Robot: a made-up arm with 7 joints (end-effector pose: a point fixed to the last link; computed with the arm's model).
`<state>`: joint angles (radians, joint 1 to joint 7).
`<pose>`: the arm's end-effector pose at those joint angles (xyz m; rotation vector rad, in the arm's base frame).
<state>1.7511 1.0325 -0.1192 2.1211 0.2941 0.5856 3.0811</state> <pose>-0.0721 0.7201 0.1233 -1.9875 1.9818 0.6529</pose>
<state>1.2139 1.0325 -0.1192 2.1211 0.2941 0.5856 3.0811</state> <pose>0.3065 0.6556 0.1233 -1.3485 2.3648 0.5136</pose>
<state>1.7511 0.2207 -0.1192 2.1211 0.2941 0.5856 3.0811</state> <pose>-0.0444 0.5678 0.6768 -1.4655 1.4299 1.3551</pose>
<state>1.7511 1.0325 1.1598 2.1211 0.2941 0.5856 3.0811</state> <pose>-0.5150 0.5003 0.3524 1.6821 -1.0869 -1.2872</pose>
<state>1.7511 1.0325 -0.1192 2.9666 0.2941 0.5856 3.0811</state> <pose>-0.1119 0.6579 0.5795 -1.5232 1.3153 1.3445</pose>
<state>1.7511 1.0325 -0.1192 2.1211 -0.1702 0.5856 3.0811</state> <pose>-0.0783 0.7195 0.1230 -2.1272 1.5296 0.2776</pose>
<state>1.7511 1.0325 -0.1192 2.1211 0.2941 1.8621 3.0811</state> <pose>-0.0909 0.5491 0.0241 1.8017 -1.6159 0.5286</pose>
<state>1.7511 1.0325 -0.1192 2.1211 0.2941 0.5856 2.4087</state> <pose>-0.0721 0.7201 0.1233 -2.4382 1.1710 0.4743</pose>
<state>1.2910 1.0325 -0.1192 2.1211 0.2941 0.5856 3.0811</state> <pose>0.2551 0.6772 0.1233 -1.4443 2.3201 0.5354</pose>
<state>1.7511 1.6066 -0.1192 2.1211 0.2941 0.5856 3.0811</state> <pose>-0.0420 0.5546 -0.2530 2.1665 -2.1868 0.0283</pose>
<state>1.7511 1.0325 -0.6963 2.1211 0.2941 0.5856 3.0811</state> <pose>0.1713 0.7097 0.2135 -1.5651 1.8448 0.1605</pose>
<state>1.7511 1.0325 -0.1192 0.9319 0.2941 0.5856 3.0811</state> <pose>0.0263 0.2366 -0.2700 1.7046 -1.9979 0.6769</pose>
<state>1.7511 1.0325 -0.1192 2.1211 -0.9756 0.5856 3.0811</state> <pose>-0.0862 0.7159 0.1170 -2.1244 0.7178 -0.2996</pose>
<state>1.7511 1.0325 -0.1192 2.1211 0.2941 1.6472 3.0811</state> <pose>-0.0903 0.5848 0.0241 1.9220 -1.7573 0.3558</pose>
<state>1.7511 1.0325 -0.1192 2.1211 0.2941 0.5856 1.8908</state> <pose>-0.0721 0.7201 0.1233 -2.6054 0.4978 0.3114</pose>
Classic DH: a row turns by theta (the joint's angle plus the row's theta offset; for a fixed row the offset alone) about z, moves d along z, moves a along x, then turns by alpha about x. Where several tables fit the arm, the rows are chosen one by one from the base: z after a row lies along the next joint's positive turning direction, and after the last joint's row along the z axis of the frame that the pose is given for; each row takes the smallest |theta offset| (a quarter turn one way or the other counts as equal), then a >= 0, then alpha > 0; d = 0 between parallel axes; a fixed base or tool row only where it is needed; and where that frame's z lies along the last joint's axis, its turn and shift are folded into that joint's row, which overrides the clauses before.
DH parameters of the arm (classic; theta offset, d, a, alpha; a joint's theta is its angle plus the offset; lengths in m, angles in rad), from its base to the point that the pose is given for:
joint 1: 0 0.22 0 -1.5708
joint 2: 0 0 0 1.5708
joint 3: 0 0.194 0.037 1.5708
joint 4: 0 0 0.088 1.5708
joint 5: 0 0.388 0 1.5708
joint 6: 0 0 0.103 -1.5708
joint 7: 0 0.131 0 0

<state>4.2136 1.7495 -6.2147 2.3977 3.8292 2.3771 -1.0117</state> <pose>-0.3593 -0.4592 -0.0183 -0.6807 0.2005 2.5775</pose>
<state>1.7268 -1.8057 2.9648 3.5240 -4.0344 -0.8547 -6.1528</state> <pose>-0.0194 -0.5896 0.2016 1.3114 2.1028 -1.8821</pose>
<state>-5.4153 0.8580 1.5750 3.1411 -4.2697 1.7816 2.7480</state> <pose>0.3516 0.2364 0.7505 0.6079 1.1641 -2.2648</pose>
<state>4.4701 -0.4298 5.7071 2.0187 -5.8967 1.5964 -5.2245</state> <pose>-0.2779 -0.1833 0.7424 -0.2538 -2.7404 1.4802</pose>
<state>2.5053 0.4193 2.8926 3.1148 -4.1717 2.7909 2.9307</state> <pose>-0.1368 0.2830 0.6419 -1.8708 1.9966 -0.2916</pose>
